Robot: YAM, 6 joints.
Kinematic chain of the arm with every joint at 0, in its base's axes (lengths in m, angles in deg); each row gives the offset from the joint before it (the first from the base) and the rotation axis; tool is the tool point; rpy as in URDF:
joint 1: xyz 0 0 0.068 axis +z
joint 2: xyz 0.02 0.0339 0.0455 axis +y
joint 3: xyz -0.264 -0.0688 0 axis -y
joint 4: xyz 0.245 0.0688 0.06 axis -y
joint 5: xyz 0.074 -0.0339 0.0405 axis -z
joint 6: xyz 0.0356 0 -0.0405 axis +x
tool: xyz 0 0 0 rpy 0 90 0
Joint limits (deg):
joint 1: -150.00..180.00
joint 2: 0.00..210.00
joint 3: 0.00..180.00
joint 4: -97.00..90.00
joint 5: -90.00..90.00
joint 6: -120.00..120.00
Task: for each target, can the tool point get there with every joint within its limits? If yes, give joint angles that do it. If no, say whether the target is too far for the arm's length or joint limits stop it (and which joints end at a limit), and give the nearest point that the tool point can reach.
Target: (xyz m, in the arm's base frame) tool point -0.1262 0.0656 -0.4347
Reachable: no: joint limits stop it (at a limit: joint 2) | nearest point -0.1411 0.0733 -0.3691 | short by 0.068 m
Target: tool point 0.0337 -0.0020 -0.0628
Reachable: yes | joints 99.88 180.54 19.34 6.90 67.18 45.23
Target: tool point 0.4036 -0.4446 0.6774
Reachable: no: too far | nearest point 0.3152 -0.3472 0.5496 | short by 0.183 m
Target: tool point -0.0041 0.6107 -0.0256
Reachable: yes | joints 87.73 189.95 154.55 35.10 -52.68 64.72
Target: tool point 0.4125 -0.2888 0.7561
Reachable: no: too far | nearest point 0.3246 -0.2273 0.6136 | short by 0.178 m
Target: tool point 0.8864 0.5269 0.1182
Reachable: no: too far | nearest point 0.5552 0.3300 0.1164 | short by 0.385 m
